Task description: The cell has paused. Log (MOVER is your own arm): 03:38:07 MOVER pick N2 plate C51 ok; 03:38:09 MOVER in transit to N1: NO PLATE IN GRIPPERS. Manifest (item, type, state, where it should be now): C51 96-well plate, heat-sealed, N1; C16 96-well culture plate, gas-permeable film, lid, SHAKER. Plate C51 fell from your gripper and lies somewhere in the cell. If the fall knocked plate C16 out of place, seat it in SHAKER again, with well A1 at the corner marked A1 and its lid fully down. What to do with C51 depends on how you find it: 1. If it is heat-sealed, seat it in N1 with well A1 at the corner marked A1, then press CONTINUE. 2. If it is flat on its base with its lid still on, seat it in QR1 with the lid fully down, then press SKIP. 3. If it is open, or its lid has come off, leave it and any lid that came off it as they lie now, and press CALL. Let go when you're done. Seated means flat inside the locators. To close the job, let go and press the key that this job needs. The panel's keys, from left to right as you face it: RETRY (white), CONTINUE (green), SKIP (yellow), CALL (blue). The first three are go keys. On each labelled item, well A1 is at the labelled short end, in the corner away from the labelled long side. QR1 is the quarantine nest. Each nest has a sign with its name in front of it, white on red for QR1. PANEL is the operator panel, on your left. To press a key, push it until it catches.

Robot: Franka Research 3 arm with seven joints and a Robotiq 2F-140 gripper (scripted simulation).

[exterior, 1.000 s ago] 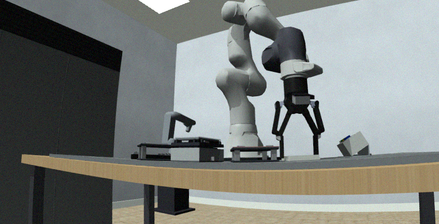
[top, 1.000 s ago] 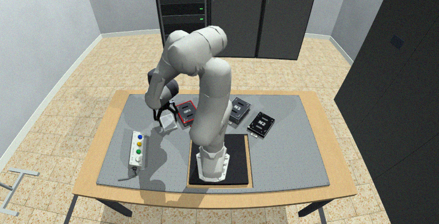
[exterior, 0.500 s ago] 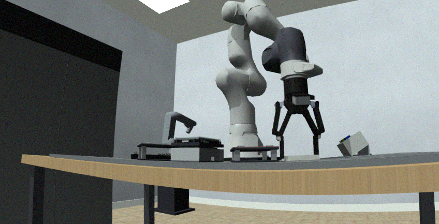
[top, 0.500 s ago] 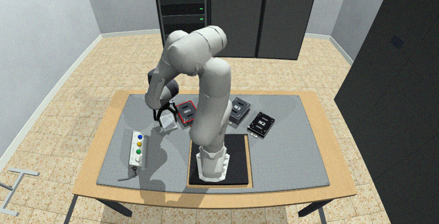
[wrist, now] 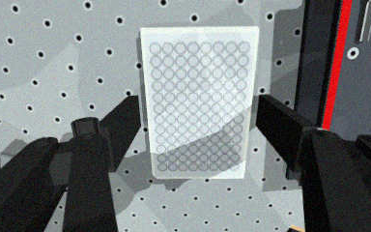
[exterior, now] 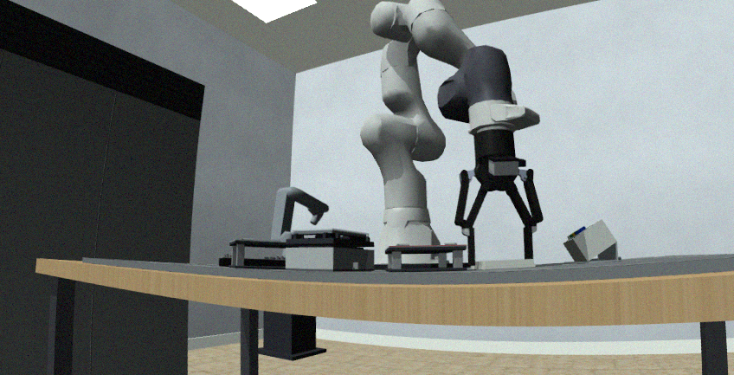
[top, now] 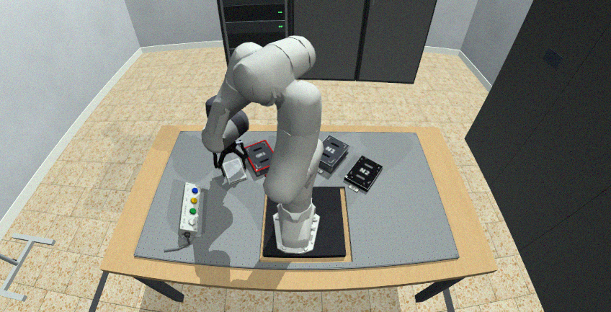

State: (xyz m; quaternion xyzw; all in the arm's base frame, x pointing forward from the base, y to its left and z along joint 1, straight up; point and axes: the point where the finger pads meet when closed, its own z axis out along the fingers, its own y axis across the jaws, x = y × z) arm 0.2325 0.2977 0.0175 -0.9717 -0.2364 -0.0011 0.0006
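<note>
Now: hand 2 cm above the 96-well plate. Also, from my hand: QR1 nest 8 cm ahead, 12 cm to the right, 1 cm above; A1 mark 8 cm ahead, 36 cm to the right, 2 cm above; blue key 16 cm behind, 13 cm to the left, 4 cm above.
</note>
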